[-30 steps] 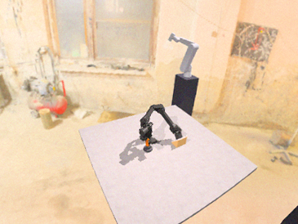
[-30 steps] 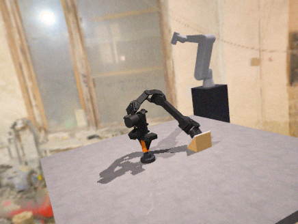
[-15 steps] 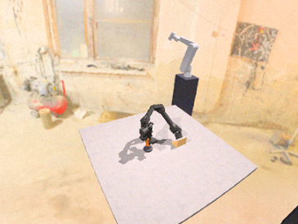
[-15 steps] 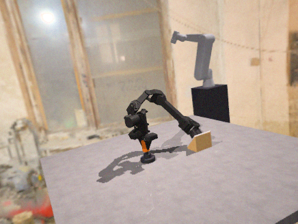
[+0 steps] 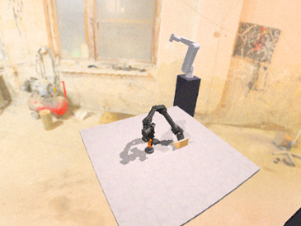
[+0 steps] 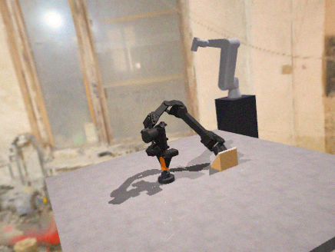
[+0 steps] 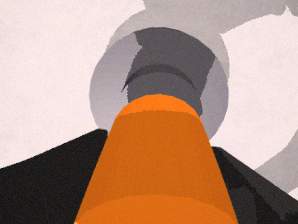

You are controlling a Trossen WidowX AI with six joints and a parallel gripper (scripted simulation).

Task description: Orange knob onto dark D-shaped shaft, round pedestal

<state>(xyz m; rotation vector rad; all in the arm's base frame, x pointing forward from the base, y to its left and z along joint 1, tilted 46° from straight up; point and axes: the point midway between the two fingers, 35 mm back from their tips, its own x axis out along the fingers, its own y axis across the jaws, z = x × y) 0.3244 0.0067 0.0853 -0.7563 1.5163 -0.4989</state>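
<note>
Now: the orange knob 20 mm above my gripper tip. From my gripper tip the other things lie so: pedestal 40 mm below.
</note>
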